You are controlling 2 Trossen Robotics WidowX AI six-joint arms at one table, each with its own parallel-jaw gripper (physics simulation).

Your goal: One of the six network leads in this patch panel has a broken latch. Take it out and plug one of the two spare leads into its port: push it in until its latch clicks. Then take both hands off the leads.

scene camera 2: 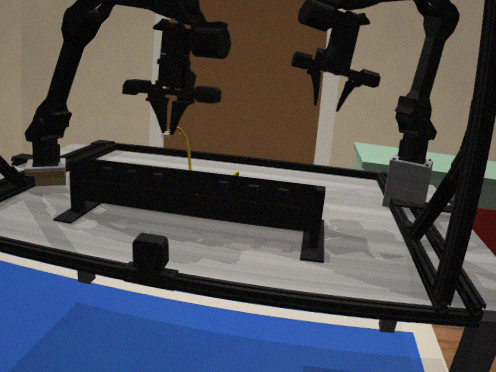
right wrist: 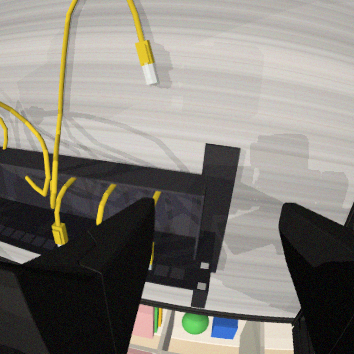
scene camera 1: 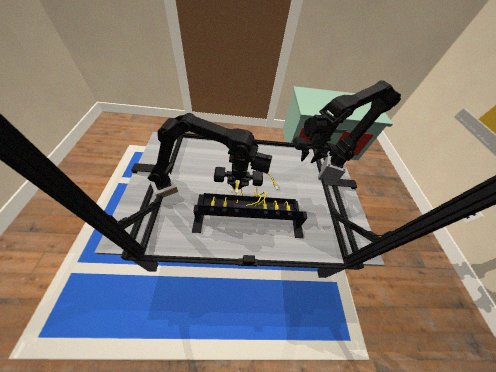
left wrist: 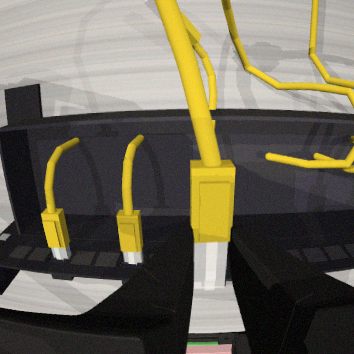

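Seen in the pictures: left gripper, fingertip midpoint: (scene camera 2: 167,134) (scene camera 1: 236,188) (left wrist: 209,236); right gripper, fingertip midpoint: (scene camera 2: 326,108) (right wrist: 219,212) (scene camera 1: 306,162); left arm's base at its link origin: (scene camera 2: 45,163) (scene camera 1: 162,183); right arm's base at its link origin: (scene camera 2: 412,160) (scene camera 1: 336,162).
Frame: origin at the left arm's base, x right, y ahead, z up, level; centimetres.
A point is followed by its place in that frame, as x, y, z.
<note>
My left gripper (scene camera 1: 237,184) @(26.3, 25.6, 11.5) (scene camera 2: 169,132) @(26.3, 25.6, 11.5) (left wrist: 209,236) @(26.3, 25.6, 11.5) is shut on a yellow lead's plug (left wrist: 212,200) @(24.8, 26.6, 12.3), its clear end pointing down, above the black patch panel (scene camera 1: 250,212) @(35.3, 28.0, 2.9) (scene camera 2: 200,200) @(36.4, 29.8, 1.0) (left wrist: 125,120) (right wrist: 125,172). The plug is apart from the panel. Two plugged leads (left wrist: 55,228) @(24.2, 15.8, 5.0) (left wrist: 130,231) @(26.9, 20.1, 5.1) stand to its left in the left wrist view; several more stand at the panel's right, one lead (right wrist: 59,233) @(36.5, 35.4, 5.0) showing in the right wrist view. Another yellow plug (left wrist: 192,29) @(18.6, 30.1, -0.9) is partly hidden behind the held cable. A loose lead (scene camera 1: 275,185) @(25.4, 51.3, -3.6) (right wrist: 144,53) @(24.6, 51.9, -3.1) lies behind the panel. My right gripper (scene camera 1: 308,158) @(32.0, 57.7, 18.3) (scene camera 2: 327,107) @(32.0, 57.7, 18.3) (right wrist: 219,212) @(32.0, 57.7, 18.3) is open and empty, high at the right.
Yellow cables loop behind and over the panel's middle. The panel stands on two black feet (scene camera 1: 197,225) @(26.6, 6.0, -4.0) (scene camera 1: 299,230) @(51.8, 46.0, -4.0). A black frame (scene camera 2: 300,300) @(64.2, 36.0, -4.8) borders the grey table (scene camera 1: 170,240) @(27.3, -6.4, -4.4). A green cabinet (scene camera 1: 320,102) stands beyond the right arm.
</note>
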